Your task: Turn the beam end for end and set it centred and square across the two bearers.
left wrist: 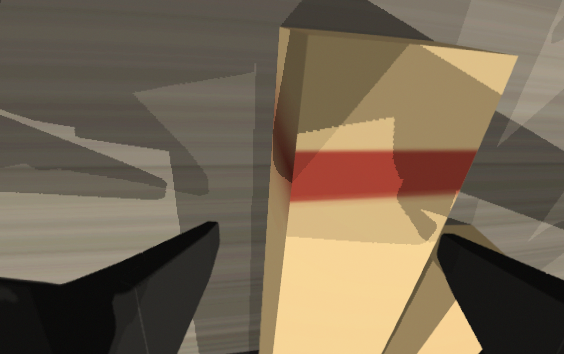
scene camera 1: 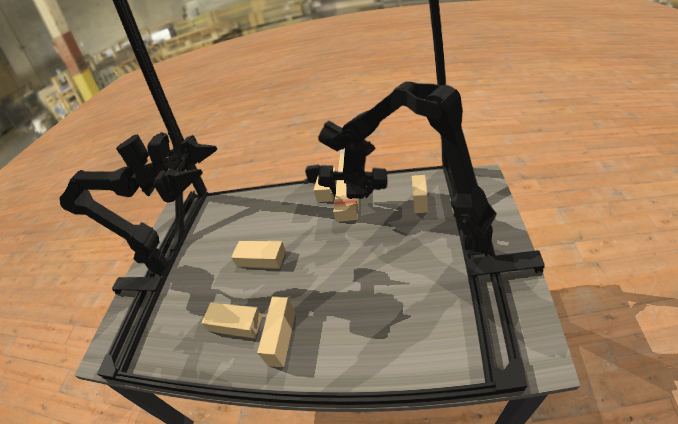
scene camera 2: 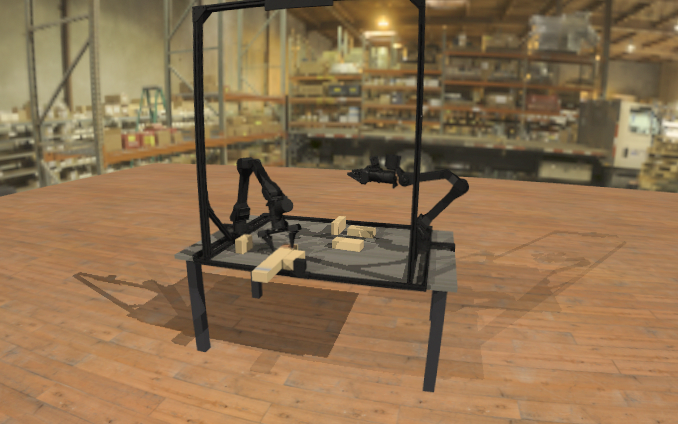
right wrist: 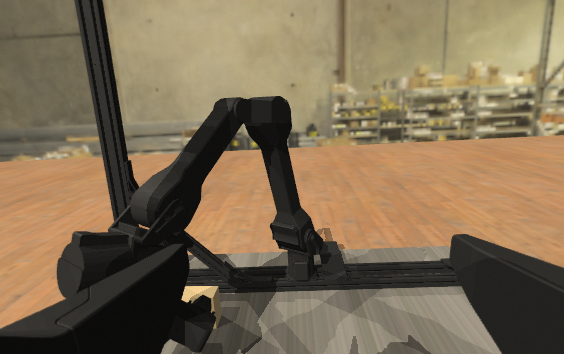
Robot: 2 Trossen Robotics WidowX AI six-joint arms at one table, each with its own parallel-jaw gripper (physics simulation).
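Frame: origin at the left arm's base, x ahead, y left, z up, level; metres.
Seen in the pictures: left gripper, fingertip midpoint: (left wrist: 328,238) (scene camera 2: 283,250); right gripper, fingertip midpoint: (scene camera 1: 209,159) (scene camera 2: 349,172) (right wrist: 316,251); left arm's base, origin of the base link: (scene camera 1: 477,244) (scene camera 2: 240,231) (right wrist: 301,273); right arm's base, origin of the base link: (scene camera 1: 158,266) (scene camera 2: 422,248).
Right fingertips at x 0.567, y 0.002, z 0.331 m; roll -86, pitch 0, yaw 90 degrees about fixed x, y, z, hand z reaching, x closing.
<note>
Pixels of each thing's top centre, then the offset from my right fingertips to it. Level surfaces: height alone.
- long wooden beam, middle of its top: (scene camera 1: 347,174) (scene camera 2: 276,256) dx -0.224, dy -0.331, dz -0.312 m
- short bearer block, middle of its top: (scene camera 1: 324,178) (scene camera 2: 294,254) dx -0.156, dy -0.308, dz -0.303 m
- bearer, middle of its top: (right wrist: 191,291) (scene camera 1: 419,184) (scene camera 2: 243,237) dx -0.438, dy -0.207, dz -0.287 m
- grey table, its level: dz -0.350 m
The long wooden beam (scene camera 1: 346,209) (scene camera 2: 270,265) (left wrist: 351,281) has a red band near one end and a blue band near the other. It lies at the table's edge, its blue end sticking out past the rim. One short bearer block (scene camera 1: 322,194) (scene camera 2: 299,254) touches its side; the other bearer (scene camera 1: 420,193) (scene camera 2: 242,243) lies apart. My left gripper (scene camera 1: 347,189) (scene camera 2: 280,236) (left wrist: 328,238) is open, its fingers straddling the beam near the red band without gripping it. My right gripper (scene camera 1: 203,160) (scene camera 2: 354,175) is open and empty, held high by the frame post, far from the beam.
Three more wooden blocks (scene camera 1: 258,254) (scene camera 1: 232,320) (scene camera 1: 276,330) lie on the grey table (scene camera 1: 379,336) on the right arm's side; they also show in scene camera 2 (scene camera 2: 347,244). Black frame posts (scene camera 2: 417,126) stand at the table's sides.
</note>
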